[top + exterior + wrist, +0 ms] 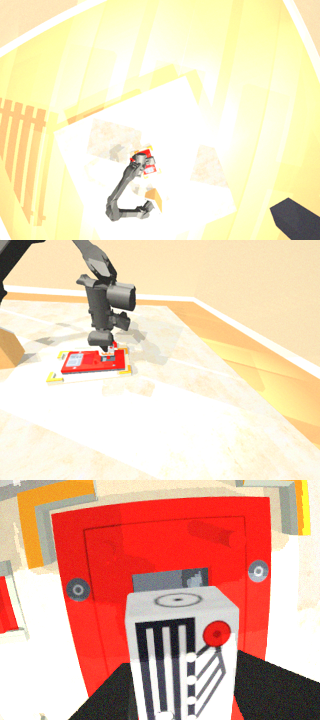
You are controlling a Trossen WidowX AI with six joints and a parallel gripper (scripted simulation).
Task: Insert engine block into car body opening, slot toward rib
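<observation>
Right now the engine block is 1 cm below my gripper tip.
</observation>
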